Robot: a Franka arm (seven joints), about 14 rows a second.
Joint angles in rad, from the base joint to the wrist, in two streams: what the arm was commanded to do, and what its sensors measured. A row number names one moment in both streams.
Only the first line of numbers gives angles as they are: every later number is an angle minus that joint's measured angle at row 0.
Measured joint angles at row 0:
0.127 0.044 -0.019 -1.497 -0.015 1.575 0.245
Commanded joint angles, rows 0 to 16:
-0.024 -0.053 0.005 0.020 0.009 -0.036 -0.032
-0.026 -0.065 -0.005 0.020 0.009 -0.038 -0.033
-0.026 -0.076 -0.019 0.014 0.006 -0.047 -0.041
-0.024 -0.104 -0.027 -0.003 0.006 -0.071 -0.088
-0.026 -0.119 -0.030 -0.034 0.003 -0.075 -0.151
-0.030 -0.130 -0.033 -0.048 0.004 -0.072 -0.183
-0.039 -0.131 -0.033 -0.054 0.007 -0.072 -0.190
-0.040 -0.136 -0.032 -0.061 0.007 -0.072 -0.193
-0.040 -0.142 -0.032 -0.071 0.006 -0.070 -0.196
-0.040 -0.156 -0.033 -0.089 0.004 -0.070 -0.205
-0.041 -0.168 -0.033 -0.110 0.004 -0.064 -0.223
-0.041 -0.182 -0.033 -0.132 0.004 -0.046 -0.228
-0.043 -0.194 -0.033 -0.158 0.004 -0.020 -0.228
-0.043 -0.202 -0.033 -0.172 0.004 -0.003 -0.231
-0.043 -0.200 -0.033 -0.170 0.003 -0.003 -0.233
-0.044 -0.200 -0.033 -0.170 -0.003 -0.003 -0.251
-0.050 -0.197 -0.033 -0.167 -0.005 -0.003 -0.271
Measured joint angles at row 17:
-0.029 -0.169 -0.040 -0.127 -0.001 -0.032 -0.217
